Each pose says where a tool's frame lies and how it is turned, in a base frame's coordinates. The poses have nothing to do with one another.
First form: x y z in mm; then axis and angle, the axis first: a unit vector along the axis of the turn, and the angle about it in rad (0 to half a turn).
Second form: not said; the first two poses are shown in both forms.
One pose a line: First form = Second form
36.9, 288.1, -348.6, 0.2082, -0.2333, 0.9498, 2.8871 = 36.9, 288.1, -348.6, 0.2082, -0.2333, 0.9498, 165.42
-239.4, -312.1, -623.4, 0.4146, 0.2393, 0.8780, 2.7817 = -239.4, -312.1, -623.4, 0.4146, 0.2393, 0.8780, 159.38
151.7, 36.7, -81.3, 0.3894, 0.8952, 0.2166, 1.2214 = 151.7, 36.7, -81.3, 0.3894, 0.8952, 0.2166, 69.98
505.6, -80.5, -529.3, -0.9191, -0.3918, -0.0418, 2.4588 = 505.6, -80.5, -529.3, -0.9191, -0.3918, -0.0418, 140.88
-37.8, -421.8, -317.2, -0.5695, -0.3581, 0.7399, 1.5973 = -37.8, -421.8, -317.2, -0.5695, -0.3581, 0.7399, 91.52
